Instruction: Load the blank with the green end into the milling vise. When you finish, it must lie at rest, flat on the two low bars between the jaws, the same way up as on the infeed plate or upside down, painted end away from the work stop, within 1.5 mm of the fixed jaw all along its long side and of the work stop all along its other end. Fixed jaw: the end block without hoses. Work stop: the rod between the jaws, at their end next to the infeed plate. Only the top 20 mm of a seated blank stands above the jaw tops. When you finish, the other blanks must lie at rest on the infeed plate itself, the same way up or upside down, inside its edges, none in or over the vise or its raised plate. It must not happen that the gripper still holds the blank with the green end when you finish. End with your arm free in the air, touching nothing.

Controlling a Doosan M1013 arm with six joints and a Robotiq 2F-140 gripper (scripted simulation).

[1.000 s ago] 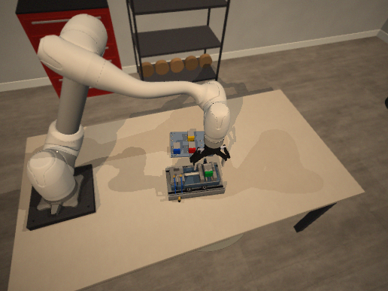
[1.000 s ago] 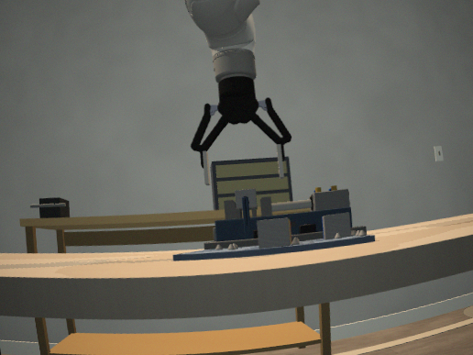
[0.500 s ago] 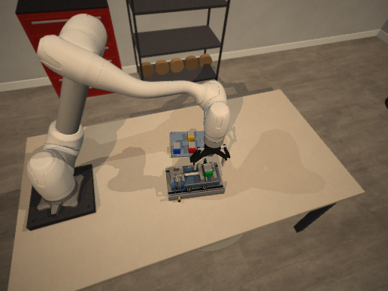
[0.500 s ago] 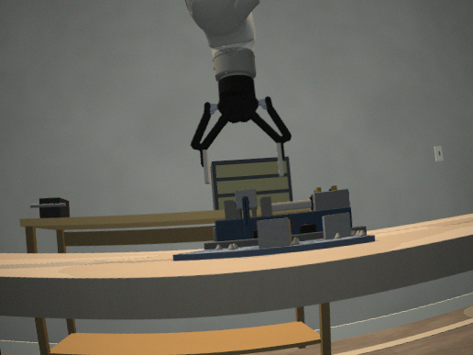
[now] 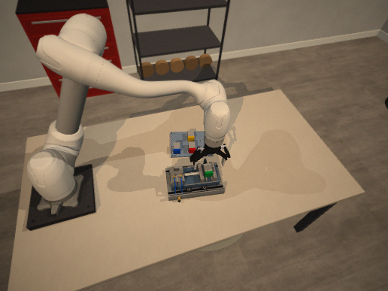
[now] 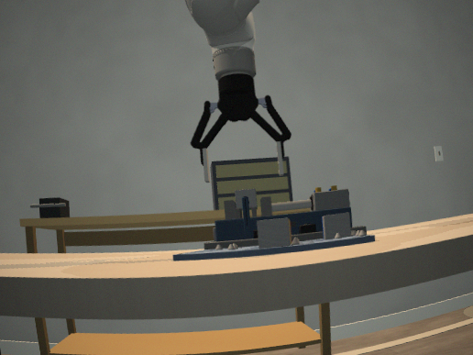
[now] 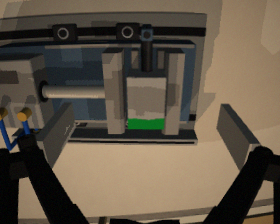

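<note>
The green-ended blank lies 5 cm below my hand. The rest, counted from my hand: work stop rod: 6 cm below, 5 cm to the left; fixed jaw: 7 cm below, 3 cm ahead; moving jaw: 7 cm below, 4 cm behind.
</note>
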